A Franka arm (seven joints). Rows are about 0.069 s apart.
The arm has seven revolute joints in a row. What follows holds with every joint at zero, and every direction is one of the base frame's. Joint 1 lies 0.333 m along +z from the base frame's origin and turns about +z. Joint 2 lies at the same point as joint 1 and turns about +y. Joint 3 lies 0.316 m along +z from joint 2 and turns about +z. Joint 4 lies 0.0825 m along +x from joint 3 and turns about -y. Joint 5 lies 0.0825 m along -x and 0.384 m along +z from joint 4 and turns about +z. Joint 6 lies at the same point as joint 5 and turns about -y. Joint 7 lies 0.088 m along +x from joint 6 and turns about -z. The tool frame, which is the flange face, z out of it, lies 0.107 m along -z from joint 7; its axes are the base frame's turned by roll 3.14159, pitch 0 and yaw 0 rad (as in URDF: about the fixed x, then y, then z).
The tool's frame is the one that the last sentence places.
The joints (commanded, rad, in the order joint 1, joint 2, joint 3, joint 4, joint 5, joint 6, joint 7), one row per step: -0.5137, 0.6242, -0.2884, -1.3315, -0.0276, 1.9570, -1.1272; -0.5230, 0.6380, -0.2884, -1.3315, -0.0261, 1.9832, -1.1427; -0.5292, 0.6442, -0.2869, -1.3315, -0.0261, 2.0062, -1.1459; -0.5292, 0.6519, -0.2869, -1.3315, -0.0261, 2.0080, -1.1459; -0.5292, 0.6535, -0.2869, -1.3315, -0.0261, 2.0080, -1.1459; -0.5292, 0.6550, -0.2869, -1.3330, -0.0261, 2.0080, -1.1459; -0.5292, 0.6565, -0.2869, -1.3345, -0.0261, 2.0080, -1.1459; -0.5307, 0.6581, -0.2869, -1.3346, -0.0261, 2.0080, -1.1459; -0.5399, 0.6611, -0.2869, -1.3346, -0.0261, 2.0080, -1.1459; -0.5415, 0.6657, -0.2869, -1.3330, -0.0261, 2.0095, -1.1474; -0.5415, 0.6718, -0.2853, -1.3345, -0.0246, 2.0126, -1.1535; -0.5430, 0.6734, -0.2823, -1.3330, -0.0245, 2.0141, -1.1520
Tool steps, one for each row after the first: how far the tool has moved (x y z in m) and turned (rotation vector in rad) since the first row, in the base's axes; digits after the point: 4 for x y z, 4 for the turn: -0.0017, -0.0067, -0.0075, -0.0079, -0.0055, 0.0104; -0.0020, -0.0109, -0.0099, -0.0191, -0.0165, 0.0130; -0.0016, -0.0111, -0.0153, -0.0164, -0.0112, 0.0134; -0.0015, -0.0111, -0.0164, -0.0155, -0.0098, 0.0134; -0.0018, -0.0111, -0.0182, -0.0138, -0.0075, 0.0131; -0.0020, -0.0110, -0.0200, -0.0120, -0.0051, 0.0129; -0.0027, -0.0118, -0.0212, -0.0111, -0.0036, 0.0114; -0.0073, -0.0167, -0.0233, -0.0096, -0.0010, 0.0022; -0.0076, -0.0178, -0.0257, -0.0091, 0.0010, 0.0026; -0.0068, -0.0172, -0.0307, -0.0046, 0.0045, 0.0096; -0.0060, -0.0170, -0.0313, -0.0043, 0.0024, 0.0095
